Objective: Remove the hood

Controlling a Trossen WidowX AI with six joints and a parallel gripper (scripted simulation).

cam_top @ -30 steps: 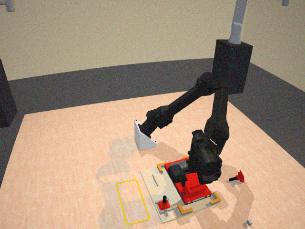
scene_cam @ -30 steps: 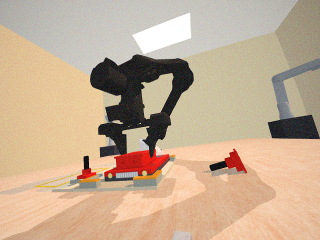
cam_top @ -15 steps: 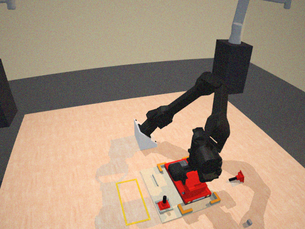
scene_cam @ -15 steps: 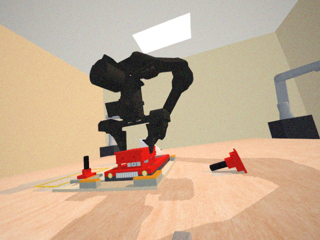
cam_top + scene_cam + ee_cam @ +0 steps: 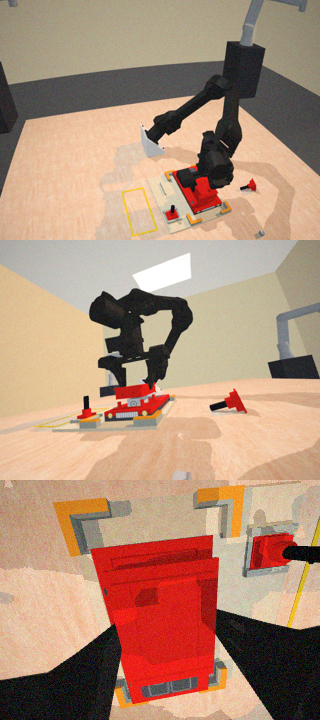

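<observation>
Now: gripper tip 20 mm past the pale base plate, 30 mm to the left of it and 40 mm above it. Also, from my gripper tip: hood (10 mm above).
</observation>
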